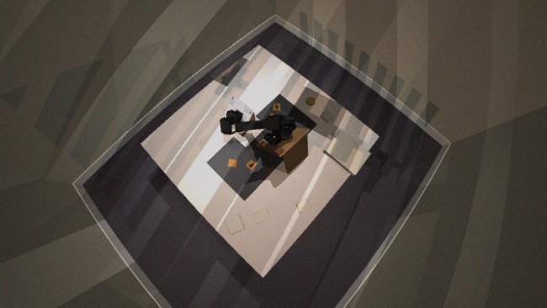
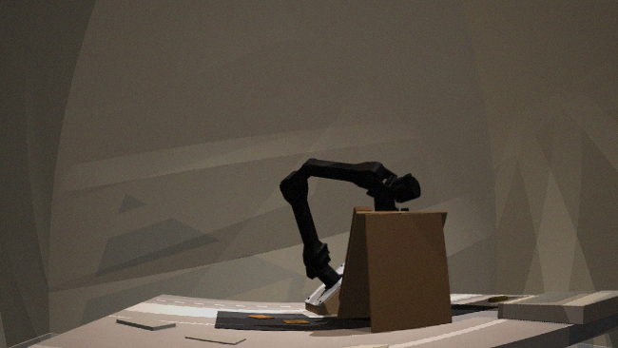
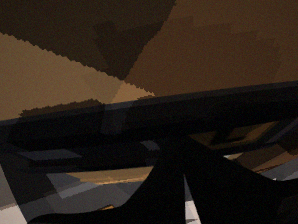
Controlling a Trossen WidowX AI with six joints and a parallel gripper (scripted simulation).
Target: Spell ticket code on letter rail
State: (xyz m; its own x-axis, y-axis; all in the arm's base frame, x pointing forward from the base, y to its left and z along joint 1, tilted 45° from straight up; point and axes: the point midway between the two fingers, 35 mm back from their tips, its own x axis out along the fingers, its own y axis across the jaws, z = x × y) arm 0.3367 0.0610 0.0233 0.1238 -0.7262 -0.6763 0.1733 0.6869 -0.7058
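The letter tile is 30 mm to the right of my gripper tip. The rest, counted from my gripper tip: yellow object: 20 mm behind, 450 mm to the left, 150 mm below; then dark mat: 140 mm behind, 50 mm to the right, 160 mm below; then white ticket: 50 mm behind, 10 mm to the right, 80 mm below.
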